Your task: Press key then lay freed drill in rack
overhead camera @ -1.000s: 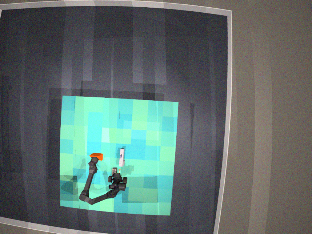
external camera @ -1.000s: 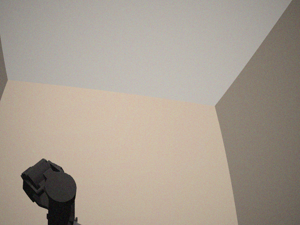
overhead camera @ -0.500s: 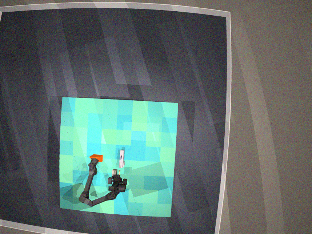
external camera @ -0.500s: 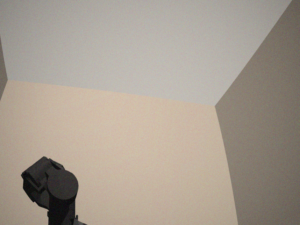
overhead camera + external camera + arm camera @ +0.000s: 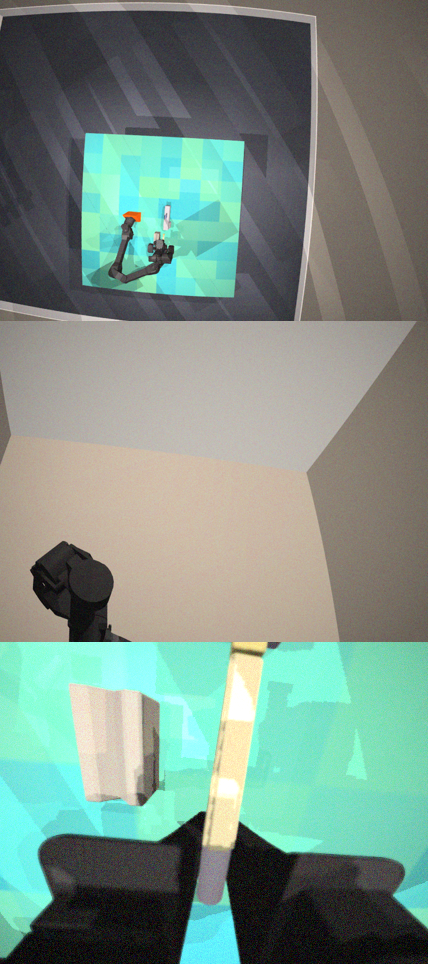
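Now: gripper tip 40 mm to the right of the drill, 30 mm below it and 10 mm short of it.
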